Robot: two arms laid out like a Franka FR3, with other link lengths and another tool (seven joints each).
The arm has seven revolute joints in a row. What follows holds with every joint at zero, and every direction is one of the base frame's.
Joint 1 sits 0.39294 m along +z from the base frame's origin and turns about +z.
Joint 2 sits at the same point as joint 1 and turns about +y.
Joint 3 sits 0.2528 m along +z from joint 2 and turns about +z.
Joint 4 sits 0.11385 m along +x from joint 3 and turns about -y.
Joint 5 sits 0.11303 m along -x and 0.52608 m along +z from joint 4 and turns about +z.
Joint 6 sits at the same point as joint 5 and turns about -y.
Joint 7 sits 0.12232 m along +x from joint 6 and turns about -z.
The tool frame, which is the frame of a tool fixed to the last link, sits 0.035 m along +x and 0.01 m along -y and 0.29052 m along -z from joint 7; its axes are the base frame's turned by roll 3.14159, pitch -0.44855 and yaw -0.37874 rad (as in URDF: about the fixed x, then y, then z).
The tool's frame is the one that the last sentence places.
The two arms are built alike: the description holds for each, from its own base.
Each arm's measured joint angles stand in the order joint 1, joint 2, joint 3, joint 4, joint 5, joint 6, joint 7.
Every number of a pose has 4 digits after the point. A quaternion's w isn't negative.
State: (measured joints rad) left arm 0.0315 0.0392 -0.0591 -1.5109 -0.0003 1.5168 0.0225; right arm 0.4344 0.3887 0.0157 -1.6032 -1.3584 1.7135 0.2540
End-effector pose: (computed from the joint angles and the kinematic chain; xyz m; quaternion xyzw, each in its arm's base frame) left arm 0.7940 -0.0326 0.4695 0.9561 -0.2065 0.2016 0.0516; right arm 0.9148 0.1483 0.3566 0.7171 0.2277 0.3866 0.5333
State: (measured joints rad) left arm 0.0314 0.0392 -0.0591 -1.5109 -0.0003 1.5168 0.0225; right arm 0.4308 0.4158 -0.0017 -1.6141 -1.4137 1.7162 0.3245
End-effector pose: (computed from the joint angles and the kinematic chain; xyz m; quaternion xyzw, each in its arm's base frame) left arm 0.7940 -0.0327 0.4695 0.9561 -0.2065 0.2016 0.0516; right arm 0.9210 0.1297 0.3422 0.6992 0.2173 0.3979 0.5527
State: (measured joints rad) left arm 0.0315 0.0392 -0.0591 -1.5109 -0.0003 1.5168 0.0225; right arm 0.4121 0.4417 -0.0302 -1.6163 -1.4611 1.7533 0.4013
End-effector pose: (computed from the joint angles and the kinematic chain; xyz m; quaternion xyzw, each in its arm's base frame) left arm 0.7940 -0.0326 0.4695 0.9561 -0.2065 0.2016 0.0516; right arm 0.9352 0.0981 0.3310 0.6853 0.2007 0.4166 0.5627
